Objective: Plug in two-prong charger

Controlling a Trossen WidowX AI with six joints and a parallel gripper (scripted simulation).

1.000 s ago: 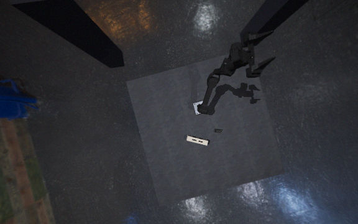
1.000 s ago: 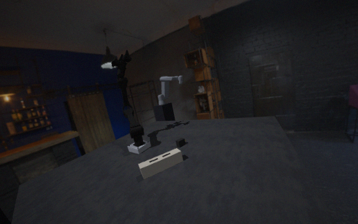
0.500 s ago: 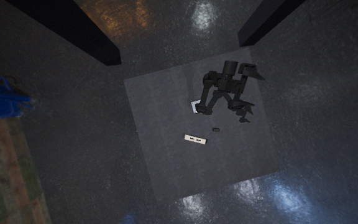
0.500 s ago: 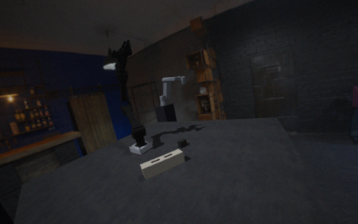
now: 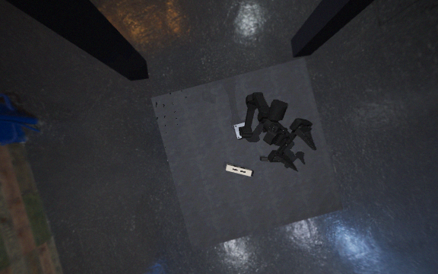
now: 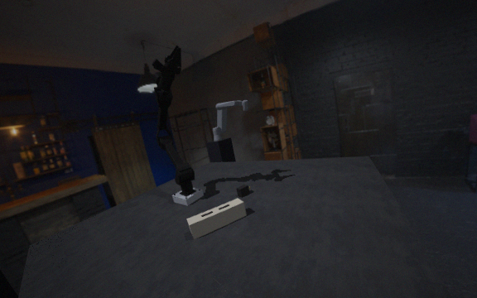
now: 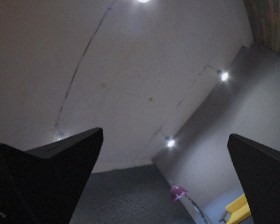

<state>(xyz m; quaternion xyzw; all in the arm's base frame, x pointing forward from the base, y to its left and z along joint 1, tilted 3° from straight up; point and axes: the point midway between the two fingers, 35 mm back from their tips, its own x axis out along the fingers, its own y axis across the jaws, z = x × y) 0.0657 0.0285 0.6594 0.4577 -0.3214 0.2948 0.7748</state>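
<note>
Right now my gripper tip is 13 cm short of the dark charger, 11 cm to the right of it and 70 cm above it.
</note>
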